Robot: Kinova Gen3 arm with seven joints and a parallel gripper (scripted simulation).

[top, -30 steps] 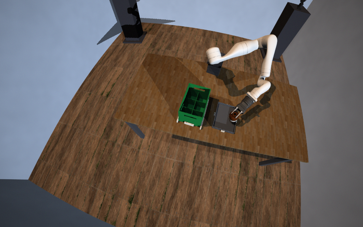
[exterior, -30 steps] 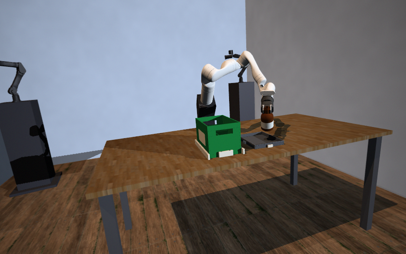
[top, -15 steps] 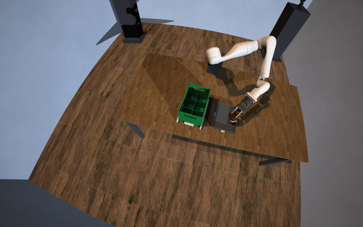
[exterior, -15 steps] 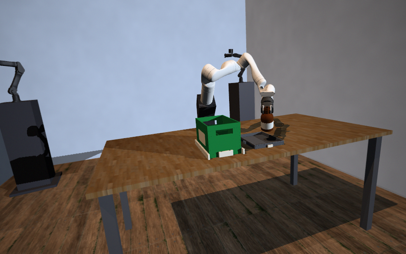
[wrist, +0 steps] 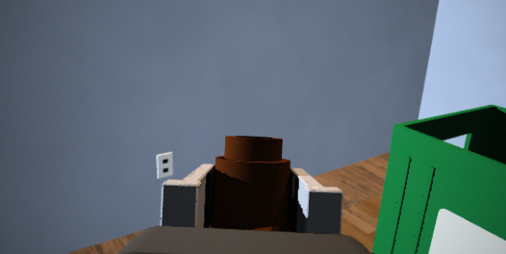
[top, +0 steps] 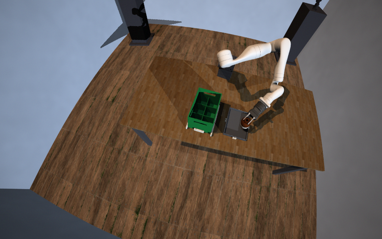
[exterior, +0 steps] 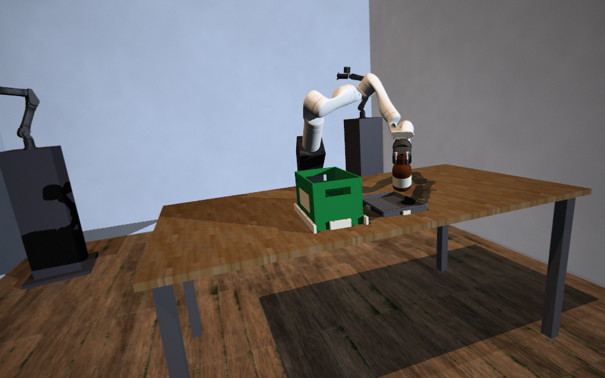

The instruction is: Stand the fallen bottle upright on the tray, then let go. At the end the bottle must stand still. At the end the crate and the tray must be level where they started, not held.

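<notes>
Now: hand 10 mm past the brown bottle, 10 mm to the right of it and 50 mm above it. Also, from my hand: green crate 100 mm behind, 290 mm to the right, 120 mm below; tray 60 mm behind, 10 mm to the right, 190 mm below.
</notes>
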